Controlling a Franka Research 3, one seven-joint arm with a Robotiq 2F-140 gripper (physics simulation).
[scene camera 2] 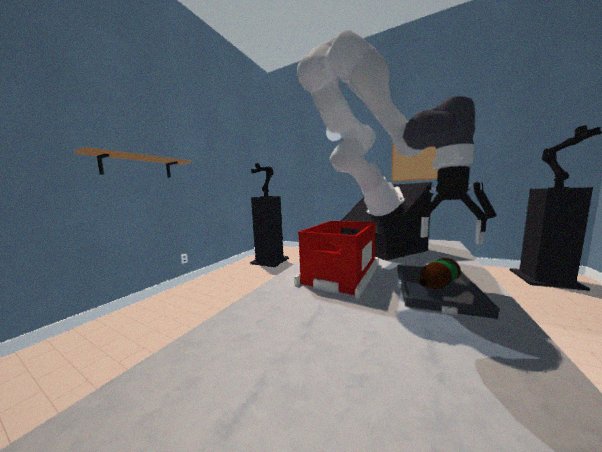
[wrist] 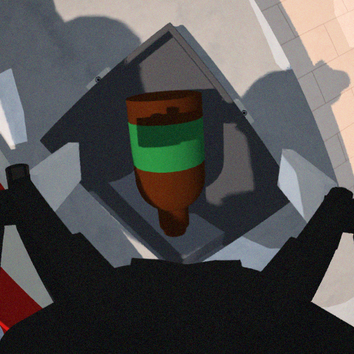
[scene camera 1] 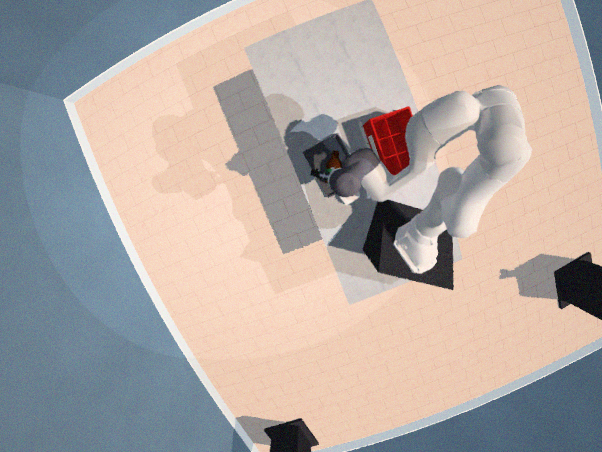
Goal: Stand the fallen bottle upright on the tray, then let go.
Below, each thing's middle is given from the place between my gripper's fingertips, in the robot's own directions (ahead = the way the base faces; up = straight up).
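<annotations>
I see the brown bottle (scene camera 2: 440, 273). It sits 100 mm below my hand, and the bottle is also 20 mm to the right of my hand and 30 mm ahead of it.
</annotations>
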